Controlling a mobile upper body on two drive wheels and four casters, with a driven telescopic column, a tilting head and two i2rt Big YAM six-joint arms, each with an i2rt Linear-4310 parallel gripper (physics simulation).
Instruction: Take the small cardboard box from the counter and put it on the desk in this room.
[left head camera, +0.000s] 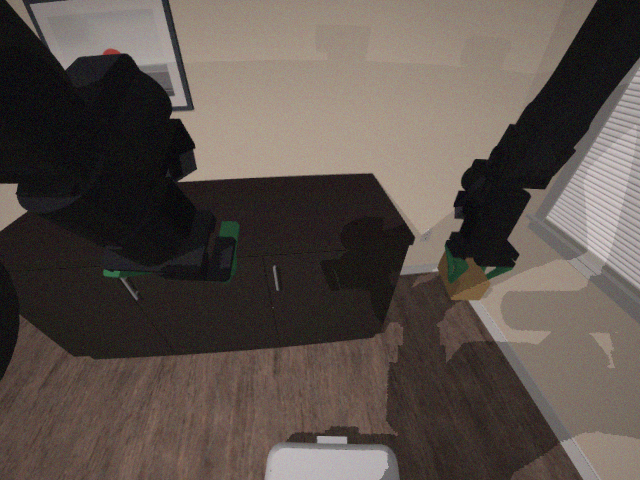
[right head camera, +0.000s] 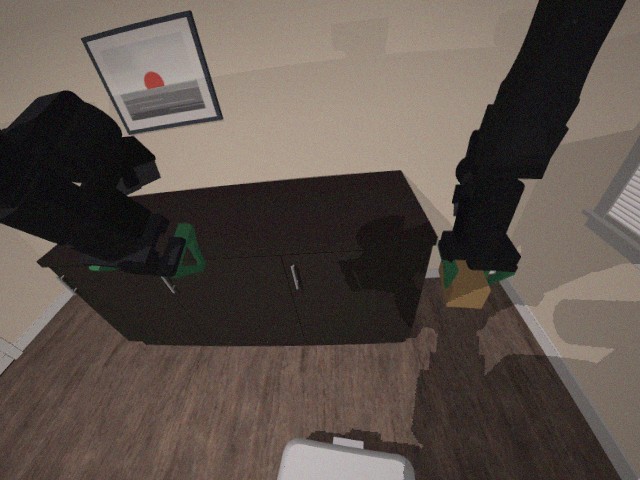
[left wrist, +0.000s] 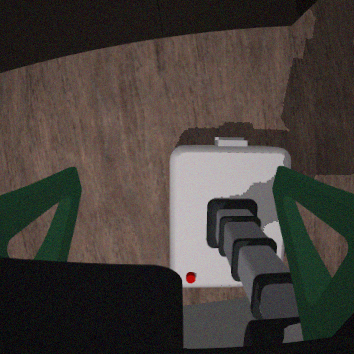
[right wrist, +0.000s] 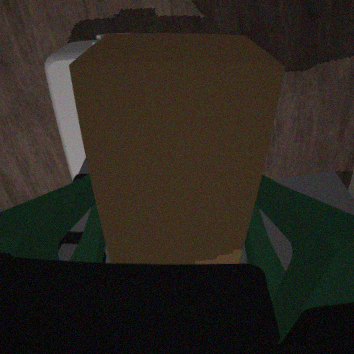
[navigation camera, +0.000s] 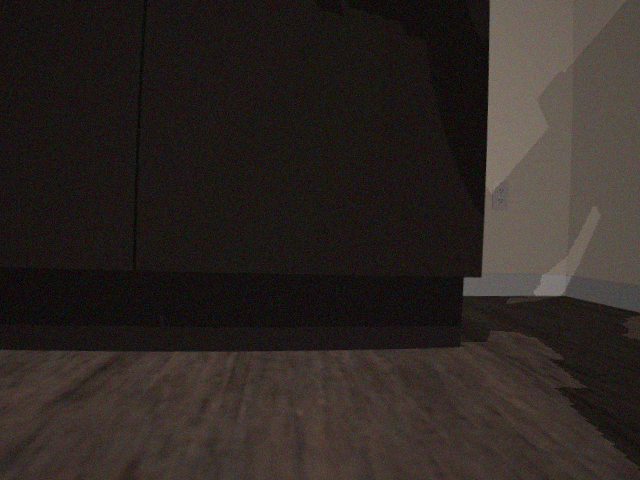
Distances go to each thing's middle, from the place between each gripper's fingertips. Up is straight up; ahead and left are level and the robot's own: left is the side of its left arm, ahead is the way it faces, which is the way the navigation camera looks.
Scene:
Now: the small cardboard box (right head camera: 469, 289) 2 cm ahead of my right hand.
Now: left hand 45 cm to the left of the small cardboard box, 13 cm above it and 12 cm short of it. The rest, counted from my left hand: framed picture (right head camera: 155, 73) (96 cm ahead, 73 cm to the left, 22 cm above).

